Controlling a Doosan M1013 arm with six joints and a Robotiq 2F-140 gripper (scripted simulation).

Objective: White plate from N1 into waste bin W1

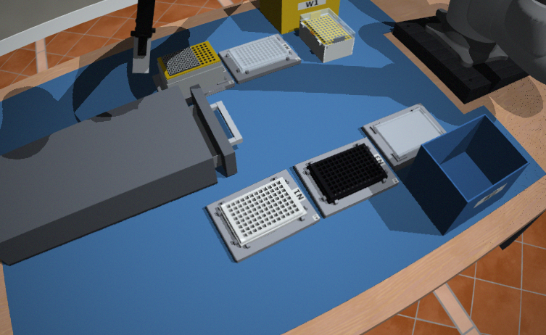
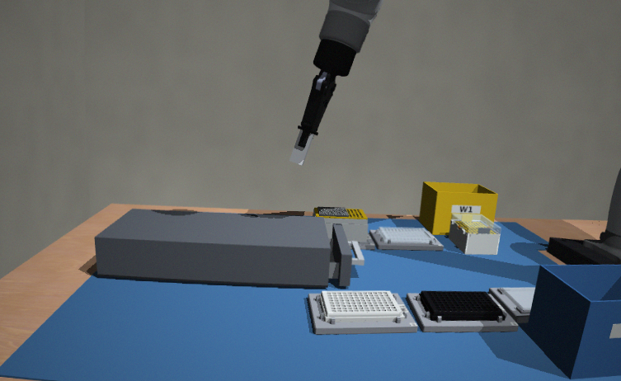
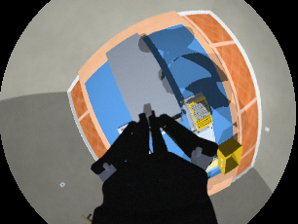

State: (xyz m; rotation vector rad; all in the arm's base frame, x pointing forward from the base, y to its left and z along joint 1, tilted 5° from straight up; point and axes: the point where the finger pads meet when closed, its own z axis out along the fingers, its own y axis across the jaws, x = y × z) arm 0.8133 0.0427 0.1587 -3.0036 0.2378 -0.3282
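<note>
My gripper is now 12 cm past the white plate, 21 cm to the right of it and 23 cm above it. Round my hand: work nest N1 (12 cm behind, 21 cm to the left, 24 cm below); then long grey drawer unit (9 cm ahead, 3 cm to the left, 22 cm below); then tip box (10 cm behind, 17 cm to the right, 19 cm below).
</note>
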